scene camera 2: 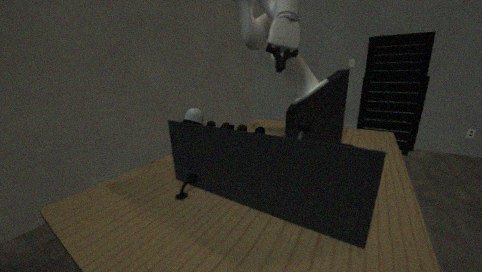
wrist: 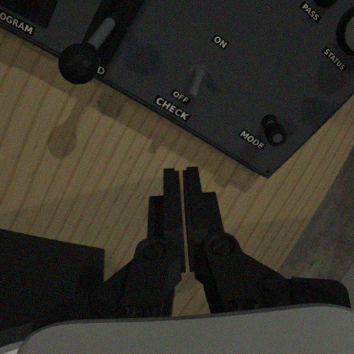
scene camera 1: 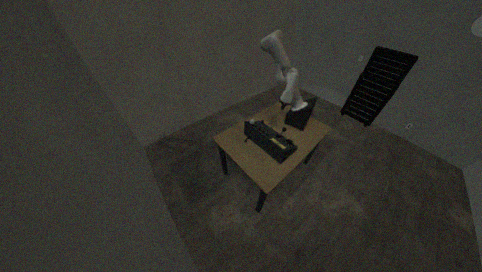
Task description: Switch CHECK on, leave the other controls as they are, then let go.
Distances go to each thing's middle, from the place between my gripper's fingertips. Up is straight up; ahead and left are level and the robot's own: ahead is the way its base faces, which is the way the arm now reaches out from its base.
Now: hand 180 mm above the black ball-topped lever (wrist: 78,63), 90 mm to the right of it and 70 mm short of it. From my hand the other things lie so: dark control console (scene camera 2: 331,189) (210 mm below, 190 mm ahead, 20 mm to the left).
